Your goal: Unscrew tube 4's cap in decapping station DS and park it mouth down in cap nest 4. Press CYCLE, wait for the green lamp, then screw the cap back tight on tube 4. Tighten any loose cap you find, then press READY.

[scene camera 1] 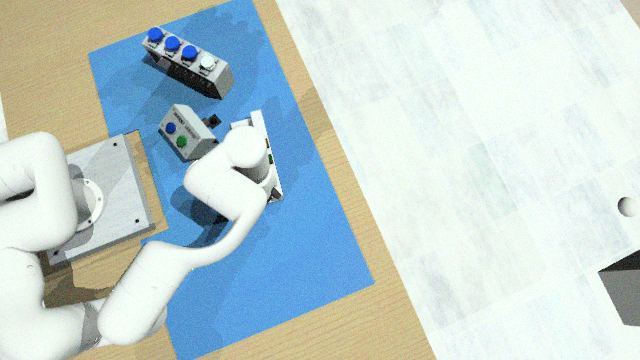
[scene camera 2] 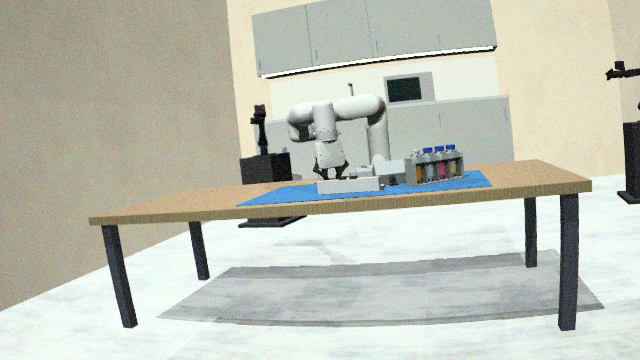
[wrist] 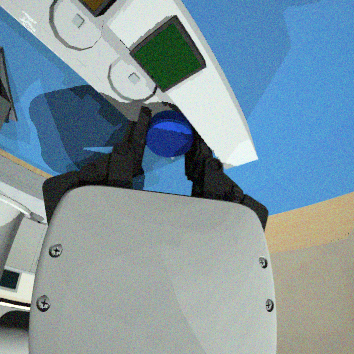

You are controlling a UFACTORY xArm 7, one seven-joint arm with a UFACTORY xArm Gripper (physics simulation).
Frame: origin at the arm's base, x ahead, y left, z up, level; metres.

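Seen in the pictures: gripper, between the fingertips: (wrist: 168, 125); arm's base, origin of its link: (scene camera 1: 79, 204) (wrist: 6, 202).
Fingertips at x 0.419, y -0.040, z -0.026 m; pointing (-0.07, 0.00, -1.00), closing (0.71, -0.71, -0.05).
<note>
Pixels of each thing's middle, then the offset from my fingertips to it. "spot": a spot on its surface instead. Level surfaces: height alone.
- blue cap, middle of its body: (wrist: 169, 134) dx +0.004, dy +0.003, dz +0.016 m
- white nest tray, middle of its body: (wrist: 108, 45) (scene camera 1: 255, 157) (scene camera 2: 351, 183) dx +0.010, dy +0.072, dz +0.012 m
- tube rack, a spot on its surface: (scene camera 1: 226, 81) (scene camera 2: 410, 173) spot: dx -0.027, dy +0.278, dz +0.029 m
- button box, middle of its body: (scene camera 1: 187, 132) (scene camera 2: 389, 171) dx -0.140, dy +0.166, dz +0.027 m
- blue button, middle of its body: (scene camera 1: 171, 127) dx -0.170, dy +0.174, dz +0.049 m
- green button, middle of its body: (scene camera 1: 182, 141) dx -0.148, dy +0.135, dz +0.049 m
- dark green square, a spot on its surface: (wrist: 169, 54) (scene camera 1: 268, 158) spot: dx +0.041, dy +0.055, dz +0.039 m
- amber square, a spot on its surface: (wrist: 97, 4) spot: dx +0.031, dy +0.084, dz +0.039 m
- small black block, a spot on its surface: (scene camera 1: 213, 121) spot: dx -0.080, dy +0.195, dz -0.006 m
- blue mat, height of its surface: dz -0.015 m
My gripper (scene camera 2: 333, 176) (wrist: 168, 125) is shut on a blue cap (wrist: 169, 136), at the end of the white nest tray (scene camera 1: 256, 119) (scene camera 2: 348, 187) (wrist: 220, 117). The fingers hide the nest there; whether the cap touches it cannot be told. Two round nests (wrist: 132, 78) (wrist: 77, 21) farther along the tray hold no cap. The tube rack (scene camera 1: 226, 81) (scene camera 2: 411, 172) holds an uncapped tube (scene camera 1: 207, 63) (scene camera 2: 419, 174) with orange liquid at one end, and three tubes with blue caps (scene camera 1: 189, 52) (scene camera 2: 439, 148). The button box (scene camera 1: 192, 127) has a blue button (scene camera 1: 170, 128) and a green button (scene camera 1: 181, 141).
A dark green square (scene camera 1: 270, 158) (wrist: 169, 54) and an amber square (wrist: 97, 4) sit on the tray's raised strip. A small black block (scene camera 1: 213, 121) stands between the button box and tray. The blue mat (scene camera 1: 280, 260) (scene camera 2: 280, 196) lies under these things. The arm spans the mat's near side.
</note>
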